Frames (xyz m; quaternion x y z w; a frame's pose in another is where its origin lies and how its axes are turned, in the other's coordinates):
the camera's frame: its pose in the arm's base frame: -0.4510 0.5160 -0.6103 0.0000 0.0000 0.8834 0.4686
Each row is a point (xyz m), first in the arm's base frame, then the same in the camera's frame.
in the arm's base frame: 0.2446 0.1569 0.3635
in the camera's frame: -0.6874 -0.3745 0.9738
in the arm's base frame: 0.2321 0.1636 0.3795
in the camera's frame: -0.6749 -0.3679 0.9898
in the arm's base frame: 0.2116 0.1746 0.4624
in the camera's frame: -0.6543 -0.3571 1.0727
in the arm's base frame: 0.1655 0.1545 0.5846
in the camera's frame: -0.6450 -0.3077 1.1949
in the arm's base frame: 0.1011 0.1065 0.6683
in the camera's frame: -0.6487 -0.2274 1.2786
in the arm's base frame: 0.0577 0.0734 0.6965
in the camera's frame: -0.6517 -0.1730 1.3068
